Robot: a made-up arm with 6 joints. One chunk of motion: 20 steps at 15 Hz.
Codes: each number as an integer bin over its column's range. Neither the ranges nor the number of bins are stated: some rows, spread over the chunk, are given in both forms.
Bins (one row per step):
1: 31 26 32 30 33 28
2: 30 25 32 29 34 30
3: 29 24 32 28 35 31
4: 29 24 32 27 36 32
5: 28 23 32 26 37 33
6: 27 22 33 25 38 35
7: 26 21 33 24 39 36
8: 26 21 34 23 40 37
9: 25 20 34 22 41 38
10: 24 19 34 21 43 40
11: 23 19 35 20 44 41
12: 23 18 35 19 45 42
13: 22 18 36 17 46 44
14: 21 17 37 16 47 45
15: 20 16 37 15 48 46
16: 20 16 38 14 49 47
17: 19 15 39 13 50 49
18: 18 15 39 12 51 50
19: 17 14 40 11 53 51
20: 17 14 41 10 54 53
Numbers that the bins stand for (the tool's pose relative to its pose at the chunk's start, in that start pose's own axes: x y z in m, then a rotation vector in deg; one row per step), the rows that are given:
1: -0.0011 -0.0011 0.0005 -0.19 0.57 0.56
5: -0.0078 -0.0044 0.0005 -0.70 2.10 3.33
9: -0.0144 -0.0078 0.0024 -1.21 3.62 6.11
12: -0.0189 -0.0100 0.0033 -1.59 5.14 8.33
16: -0.0256 -0.0122 0.0062 -2.22 6.67 11.11
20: -0.0322 -0.0144 0.0090 -2.73 8.57 14.44
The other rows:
2: -0.0033 -0.0022 0.0005 -0.32 0.95 1.67
3: -0.0056 -0.0033 0.0005 -0.44 1.33 2.22
4: -0.0056 -0.0033 0.0005 -0.57 1.71 2.78
6: -0.0100 -0.0056 0.0014 -0.83 2.48 4.44
7: -0.0122 -0.0067 0.0014 -0.95 2.86 5.00
8: -0.0122 -0.0067 0.0024 -1.08 3.24 5.56
10: -0.0167 -0.0089 0.0024 -1.33 4.38 7.22
11: -0.0189 -0.0089 0.0033 -1.46 4.76 7.78
13: -0.0211 -0.0100 0.0043 -1.84 5.52 9.44
14: -0.0233 -0.0111 0.0052 -1.97 5.90 10.00
15: -0.0256 -0.0122 0.0052 -2.10 6.29 10.56
17: -0.0278 -0.0133 0.0071 -2.35 7.05 12.22
18: -0.0300 -0.0133 0.0071 -2.48 7.43 12.78
19: -0.0322 -0.0144 0.0081 -2.60 8.19 13.33

